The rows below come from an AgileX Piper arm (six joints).
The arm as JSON. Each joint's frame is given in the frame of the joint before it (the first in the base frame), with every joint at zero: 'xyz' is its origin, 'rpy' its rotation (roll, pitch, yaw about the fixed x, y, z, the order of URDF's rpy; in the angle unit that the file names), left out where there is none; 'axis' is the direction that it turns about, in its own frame. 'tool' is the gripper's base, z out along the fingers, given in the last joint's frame.
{
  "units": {
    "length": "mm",
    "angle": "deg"
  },
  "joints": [
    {
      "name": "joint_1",
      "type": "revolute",
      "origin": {
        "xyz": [
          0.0,
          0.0,
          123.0
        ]
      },
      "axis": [
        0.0,
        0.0,
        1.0
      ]
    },
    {
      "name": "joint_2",
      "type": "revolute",
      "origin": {
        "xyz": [
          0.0,
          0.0,
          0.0
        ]
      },
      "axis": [
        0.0,
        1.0,
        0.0
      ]
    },
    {
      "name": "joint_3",
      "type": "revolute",
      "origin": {
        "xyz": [
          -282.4,
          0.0,
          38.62
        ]
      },
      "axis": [
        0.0,
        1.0,
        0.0
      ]
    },
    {
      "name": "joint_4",
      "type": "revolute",
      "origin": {
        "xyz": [
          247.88,
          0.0,
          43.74
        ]
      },
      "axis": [
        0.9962,
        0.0,
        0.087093
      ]
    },
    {
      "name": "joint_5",
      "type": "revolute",
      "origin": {
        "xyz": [
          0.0,
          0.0,
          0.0
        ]
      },
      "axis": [
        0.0,
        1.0,
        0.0
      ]
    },
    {
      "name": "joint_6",
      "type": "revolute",
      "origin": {
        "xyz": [
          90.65,
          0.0,
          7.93
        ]
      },
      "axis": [
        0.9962,
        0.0,
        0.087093
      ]
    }
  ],
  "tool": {
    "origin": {
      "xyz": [
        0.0,
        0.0,
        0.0
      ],
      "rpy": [
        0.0,
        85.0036,
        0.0
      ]
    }
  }
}
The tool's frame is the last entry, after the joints.
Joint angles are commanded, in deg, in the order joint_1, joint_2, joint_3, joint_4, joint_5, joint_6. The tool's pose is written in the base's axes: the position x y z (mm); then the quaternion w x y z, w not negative. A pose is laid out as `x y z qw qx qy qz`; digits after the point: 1 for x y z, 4 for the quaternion.
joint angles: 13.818 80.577 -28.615 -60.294 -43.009 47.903
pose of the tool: 226.9 111.3 212.0 0.5065 -0.2949 0.7516 0.3025
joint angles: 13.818 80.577 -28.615 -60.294 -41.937 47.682
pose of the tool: 227.5 110.4 210.7 0.5044 -0.2947 0.7563 0.2945
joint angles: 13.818 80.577 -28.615 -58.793 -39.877 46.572
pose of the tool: 229.7 107.9 209.2 0.5053 -0.2866 0.7648 0.2784
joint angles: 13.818 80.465 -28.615 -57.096 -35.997 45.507
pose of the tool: 232.4 103.4 206.1 0.5010 -0.2740 0.7816 0.2510
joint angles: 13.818 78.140 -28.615 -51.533 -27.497 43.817
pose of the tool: 234.7 91.6 209.2 0.5019 -0.2273 0.8105 0.1986
